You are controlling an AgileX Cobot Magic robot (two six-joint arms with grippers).
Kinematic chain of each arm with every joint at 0, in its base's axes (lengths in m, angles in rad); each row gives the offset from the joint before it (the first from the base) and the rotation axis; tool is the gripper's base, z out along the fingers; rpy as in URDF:
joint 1: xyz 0 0 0.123 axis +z
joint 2: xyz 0 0 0 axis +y
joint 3: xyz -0.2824 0 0.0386 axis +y
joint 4: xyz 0.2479 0 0.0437 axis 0.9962 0 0.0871
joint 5: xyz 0 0 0 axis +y
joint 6: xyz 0.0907 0 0.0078 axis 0.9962 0 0.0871
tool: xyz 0 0 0 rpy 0 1.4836 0
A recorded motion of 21 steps. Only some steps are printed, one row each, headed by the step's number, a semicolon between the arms.
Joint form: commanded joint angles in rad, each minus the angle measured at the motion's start. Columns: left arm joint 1, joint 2, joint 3, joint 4, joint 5, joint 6; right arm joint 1, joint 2, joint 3, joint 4, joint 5, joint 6.
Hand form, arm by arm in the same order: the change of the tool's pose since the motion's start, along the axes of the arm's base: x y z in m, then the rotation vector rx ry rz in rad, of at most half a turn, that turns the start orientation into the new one. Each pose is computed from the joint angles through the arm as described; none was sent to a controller.
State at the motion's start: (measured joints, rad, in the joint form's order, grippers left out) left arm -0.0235 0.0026 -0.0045 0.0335 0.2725 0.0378; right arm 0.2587 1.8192 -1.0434 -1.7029 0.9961 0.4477
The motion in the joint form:
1: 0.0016 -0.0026 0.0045 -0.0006 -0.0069 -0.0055; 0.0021 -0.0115 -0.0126 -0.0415 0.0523 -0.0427
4: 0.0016 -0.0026 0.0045 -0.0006 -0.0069 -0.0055; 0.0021 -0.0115 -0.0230 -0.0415 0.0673 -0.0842
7: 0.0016 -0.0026 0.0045 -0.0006 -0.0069 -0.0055; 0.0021 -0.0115 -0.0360 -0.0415 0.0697 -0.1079
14: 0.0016 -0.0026 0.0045 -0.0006 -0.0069 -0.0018; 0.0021 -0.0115 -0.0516 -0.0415 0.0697 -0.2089
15: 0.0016 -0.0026 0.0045 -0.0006 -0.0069 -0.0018; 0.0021 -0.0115 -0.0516 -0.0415 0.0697 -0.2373
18: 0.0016 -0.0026 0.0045 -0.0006 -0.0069 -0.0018; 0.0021 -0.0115 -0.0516 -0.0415 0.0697 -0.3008
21: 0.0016 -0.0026 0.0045 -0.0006 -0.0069 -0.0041; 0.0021 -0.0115 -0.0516 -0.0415 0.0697 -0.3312
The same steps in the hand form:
1: 0.0001 0.0001 -0.0008 -0.0061 -0.0049 0.0023; 0.0003 -0.0012 0.0126 -0.0837 -0.0181 -0.0026
4: 0.0001 0.0001 -0.0008 -0.0061 -0.0049 0.0023; 0.0012 -0.0016 0.0161 -0.1176 -0.0037 -0.0058
7: 0.0001 0.0001 -0.0008 -0.0061 -0.0049 0.0023; 0.0030 -0.0012 0.0196 -0.1317 -0.0004 -0.0034
14: 0.0001 0.0001 -0.0008 -0.0025 -0.0050 0.0016; 0.0052 -0.0007 0.0236 -0.1970 0.0549 0.0170
15: 0.0001 0.0001 -0.0008 -0.0025 -0.0050 0.0016; 0.0052 -0.0007 0.0236 -0.2165 0.0748 0.0230
18: 0.0001 0.0001 -0.0008 -0.0025 -0.0050 0.0016; 0.0052 -0.0007 0.0236 -0.2600 0.1191 0.0364
21: 0.0001 0.0001 -0.0008 -0.0047 -0.0049 0.0021; 0.0052 -0.0007 0.0236 -0.2808 0.1403 0.0428

